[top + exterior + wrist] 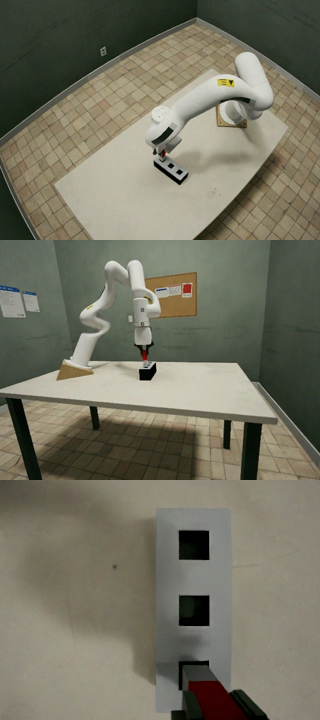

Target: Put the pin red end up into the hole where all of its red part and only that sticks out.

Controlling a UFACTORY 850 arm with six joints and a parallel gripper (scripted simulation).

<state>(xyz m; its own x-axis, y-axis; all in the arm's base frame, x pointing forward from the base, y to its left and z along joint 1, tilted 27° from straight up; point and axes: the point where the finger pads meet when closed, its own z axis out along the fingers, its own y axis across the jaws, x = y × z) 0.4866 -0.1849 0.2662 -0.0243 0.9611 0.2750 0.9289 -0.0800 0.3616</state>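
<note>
The pin lies 1 cm below my hand. Also, from my hand: black block (6 cm to the left, 13 cm below).
</note>
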